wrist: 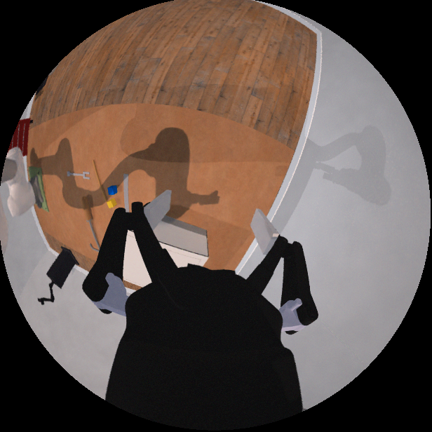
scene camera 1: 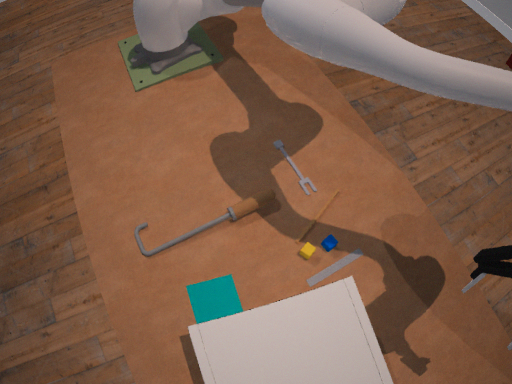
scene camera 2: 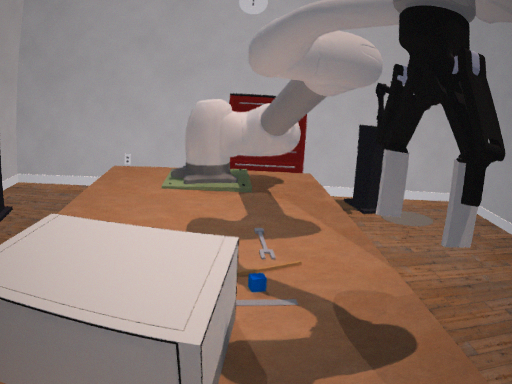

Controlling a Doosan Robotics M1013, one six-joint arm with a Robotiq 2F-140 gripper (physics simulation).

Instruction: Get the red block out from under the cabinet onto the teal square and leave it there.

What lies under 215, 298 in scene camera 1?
A teal square.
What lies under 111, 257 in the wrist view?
My gripper.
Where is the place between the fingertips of my gripper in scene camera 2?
417, 229
